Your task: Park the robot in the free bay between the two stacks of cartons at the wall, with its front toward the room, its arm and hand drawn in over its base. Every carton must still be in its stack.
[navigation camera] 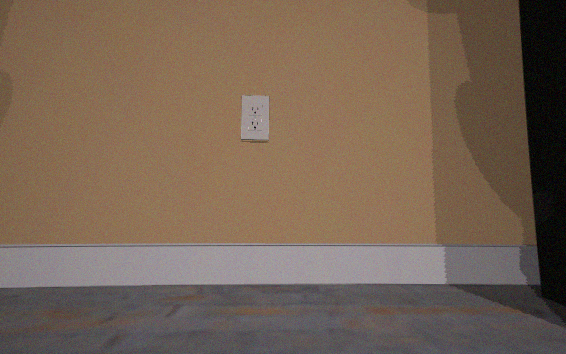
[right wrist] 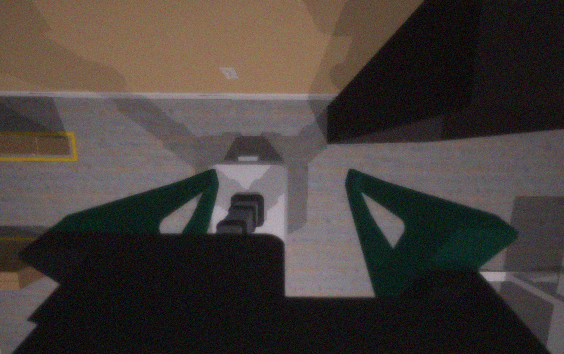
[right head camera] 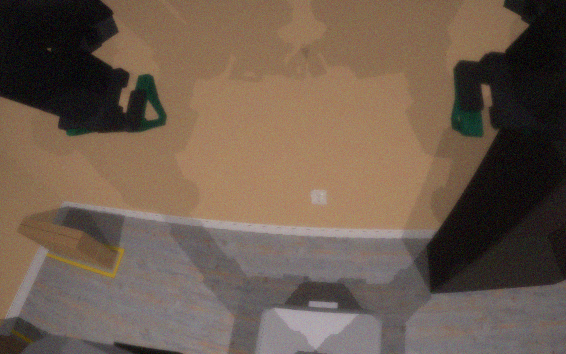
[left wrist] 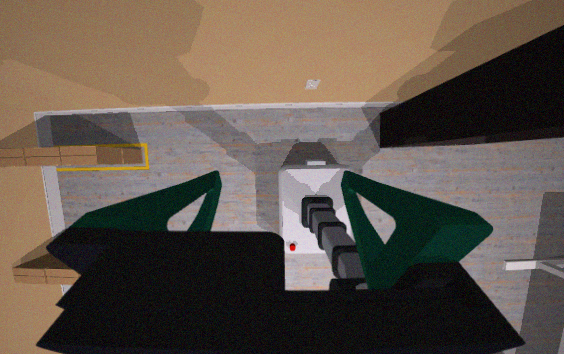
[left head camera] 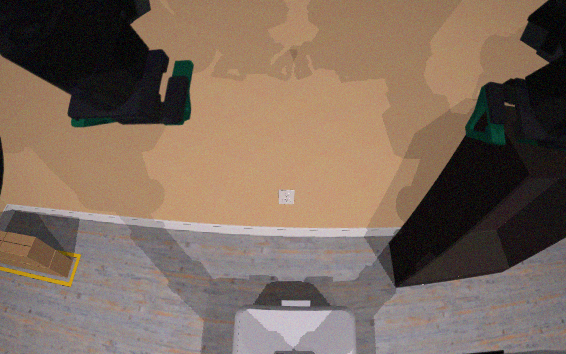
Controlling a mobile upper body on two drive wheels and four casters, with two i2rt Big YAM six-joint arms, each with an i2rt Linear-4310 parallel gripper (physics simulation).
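Places are measured from the left arm's base along level axes (x back, y right, z up), in millimetres.
Where they show: left gripper, between the fingertips: [right head camera: 138,122] [left wrist: 281,177] [left head camera: 154,114]; right gripper, between the fingertips: [right wrist: 281,176] [right head camera: 489,125] [left head camera: 492,134].
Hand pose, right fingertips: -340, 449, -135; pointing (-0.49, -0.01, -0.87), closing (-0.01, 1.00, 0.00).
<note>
Things, the pixels of their top centre, and the offset from my right fingertips, as dx, dy, dz.
- brown carton stack, centre of its top: [left head camera: 16,243] [right head camera: 67,236] [left wrist: 78,155] -72, -1772, -914
- outlet, centre of its top: [navigation camera: 255,95] [right head camera: 318,190] [left head camera: 286,190] [right wrist: 226,68] [left wrist: 313,79] -447, -280, -817
The white base [left head camera: 295,330] [right head camera: 320,332] [left wrist: 295,187] [right wrist: 272,200] faces a close wall [navigation camera: 150,125]. One brown carton stack [left head camera: 32,250] [right head camera: 75,242] [left wrist: 77,155] [right wrist: 50,145] stands inside a yellow outline at the left. Part of a second stack [left wrist: 47,275] [right wrist: 10,280] shows lower left in the wrist views; the rest is hidden or out of frame. The part of the bay between them lies left of the base in the left wrist view. My left gripper [left head camera: 130,123] [left wrist: 281,177] and right gripper [right wrist: 283,171] are open and empty, held high on either side.
A tall black cabinet [left head camera: 450,215] [right head camera: 490,210] [left wrist: 480,100] [right wrist: 410,90] [navigation camera: 547,150] stands close at the right. An outlet [left head camera: 286,196] [navigation camera: 255,118] is on the wall ahead. A white frame [left wrist: 520,265] [right wrist: 500,276] shows at the right in the wrist views.
</note>
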